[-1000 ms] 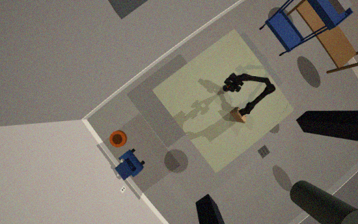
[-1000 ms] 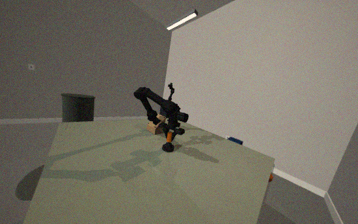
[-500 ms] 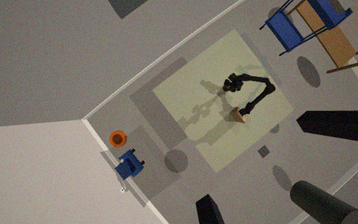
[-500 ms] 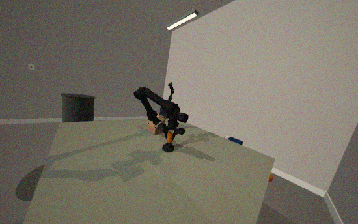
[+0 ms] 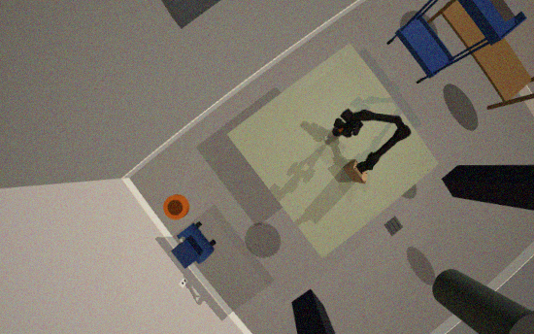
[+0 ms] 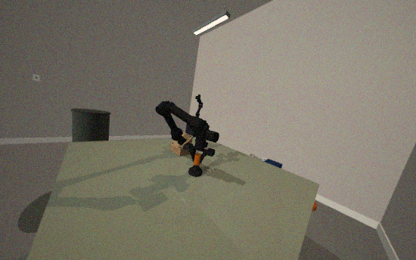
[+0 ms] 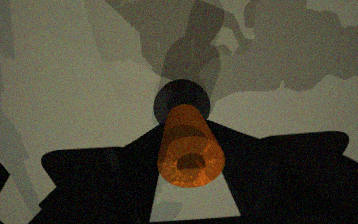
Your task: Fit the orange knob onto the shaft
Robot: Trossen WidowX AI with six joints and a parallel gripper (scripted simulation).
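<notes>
Right now the orange knob is 20 mm above my gripper tip. The rest, counted from my gripper tip: dark round pedestal 40 mm below.
</notes>
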